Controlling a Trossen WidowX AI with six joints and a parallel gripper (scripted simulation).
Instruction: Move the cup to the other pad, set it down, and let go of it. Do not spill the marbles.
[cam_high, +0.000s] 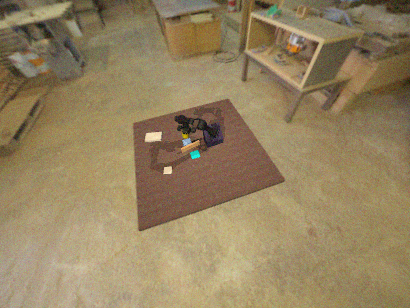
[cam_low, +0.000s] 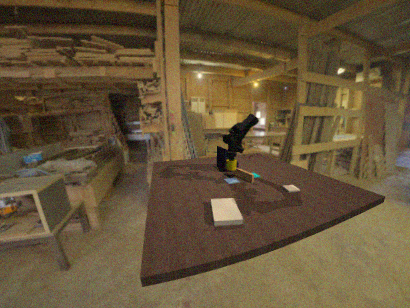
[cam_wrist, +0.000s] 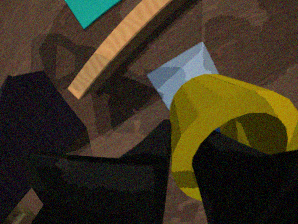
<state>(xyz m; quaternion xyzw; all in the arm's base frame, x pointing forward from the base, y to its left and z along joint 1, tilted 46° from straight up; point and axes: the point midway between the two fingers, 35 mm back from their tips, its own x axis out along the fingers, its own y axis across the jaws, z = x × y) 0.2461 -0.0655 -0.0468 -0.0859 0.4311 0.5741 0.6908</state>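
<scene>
The cyan pad lies 1 cm behind my gripper tip, 18 cm to the left of it and 13 cm below it. Also, from my gripper tip: small wooden block: 1 cm ahead, 9 cm to the left, 10 cm below; pale blue pad: 3 cm ahead, 1 cm to the right, 13 cm below; yellow cup: 2 cm ahead, 2 cm to the right.
</scene>
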